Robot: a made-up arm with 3 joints. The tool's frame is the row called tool.
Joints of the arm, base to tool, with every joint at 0 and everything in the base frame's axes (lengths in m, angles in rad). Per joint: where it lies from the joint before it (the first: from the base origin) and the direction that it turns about. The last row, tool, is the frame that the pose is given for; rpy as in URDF.
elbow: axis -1 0 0 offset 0.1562 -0.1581 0.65
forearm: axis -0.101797 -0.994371 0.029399 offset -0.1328 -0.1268 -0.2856
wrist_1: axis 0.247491 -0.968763 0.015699 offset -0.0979 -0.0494 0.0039
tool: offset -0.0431 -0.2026 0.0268 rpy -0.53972 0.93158 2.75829
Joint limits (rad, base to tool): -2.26..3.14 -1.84..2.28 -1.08..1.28
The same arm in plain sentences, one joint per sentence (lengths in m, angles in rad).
The arm has three revolute joints in a row. What follows holds with every joint at zero, and every direction is one of the base frame's. Joint 1 lies 0.1562 m along +x and 0.1581 m along -y and 0.65 m along +z from the base frame's origin and turns about -x, from -2.26 to 3.14 rad. Joint 2 lies 0.1328 m along -x and 0.1268 m along -y and 0.2856 m along -z from joint 1 and turns about the direction (-0.101797, -0.994371, 0.029399), from -1.84 to 2.28 rad. Joint 3 lies 0.0979 m along -x and 0.0494 m along -y and 0.0039 m along +z from joint 2 and turns about the direction (0.247491, -0.968763, 0.015699), from -1.08 to 1.28 rad. The tool frame, which is the frame that the pose is given for, lies 0.0431 m along -x and 0.2026 m along -y and 0.0268 m along +z from joint 3; its axes are the base frame's turned by roll -0.5397, pitch 0.9316 and yaw 2.7583 rad (as in URDF: about the fixed x, then y, then z).
